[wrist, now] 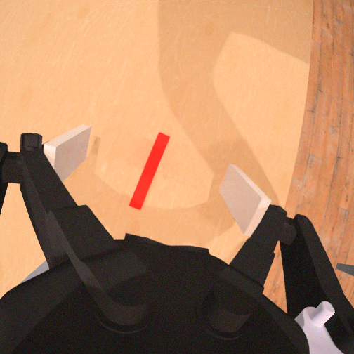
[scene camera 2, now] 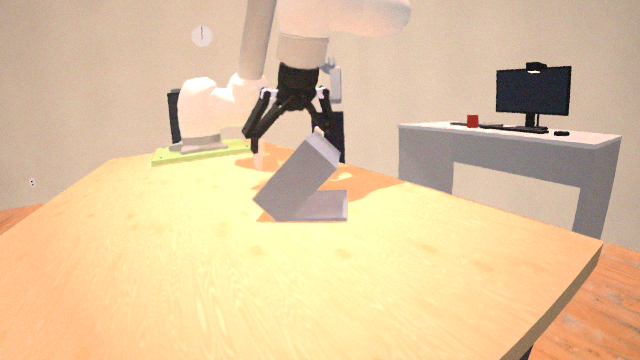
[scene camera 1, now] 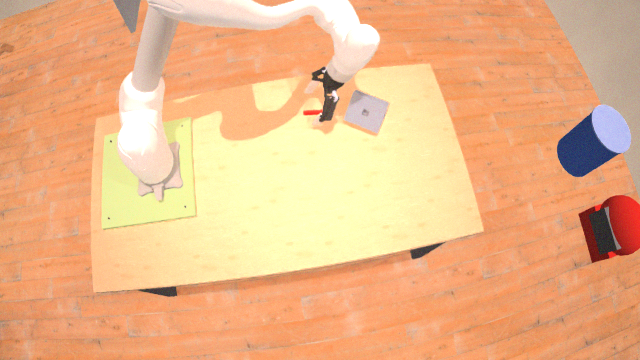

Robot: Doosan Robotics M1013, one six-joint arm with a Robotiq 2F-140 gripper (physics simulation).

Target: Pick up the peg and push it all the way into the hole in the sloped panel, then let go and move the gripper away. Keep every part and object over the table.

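Places are measured from the arm's base along level axes (x ahead, y left, z up), in centimetres.
Pixels of known places: gripper, fingertip midpoint: (scene camera 1: 311, 108); arm's base, link origin: (scene camera 2: 202, 149) (scene camera 1: 159, 169).
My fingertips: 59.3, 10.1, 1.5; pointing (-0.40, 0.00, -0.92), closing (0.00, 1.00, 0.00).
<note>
Ahead of a thing's pixels: the offset from my fingertips to its top centre, as dx, dy, dz. "pt": to the spot under its first point. Level surfaces: height alone.
The red peg {+1.0, -0.4, -2.3} (scene camera 1: 312, 112) (wrist: 150, 171) lies flat on the table {dz -3.5} (scene camera 1: 280, 200) (scene camera 2: 150, 280). It does not show in scene camera 2. My gripper (scene camera 1: 316, 103) (scene camera 2: 288, 145) (wrist: 158, 160) is wide open and empty. In the wrist view the peg shows between the two spread pale fingertips, apart from both and slanting slightly; how high the tips are above the table is hard to tell. The grey sloped panel {+18.8, -5.7, +7.6} (scene camera 1: 356, 120) (scene camera 2: 299, 177) stands to the right of the gripper in scene camera 1, with its square hole {pt +17.7, -7.3, +2.2} (scene camera 1: 365, 113) near the middle of its face.
The arm's base stands on a green plate (scene camera 1: 120, 210) (scene camera 2: 165, 159) at the table's left end. The table's edge runs along the right of the wrist view. Off the table are a blue bin (scene camera 1: 582, 150), a red object (scene camera 1: 625, 225) and a desk (scene camera 2: 425, 150) with a monitor (scene camera 2: 532, 90).
</note>
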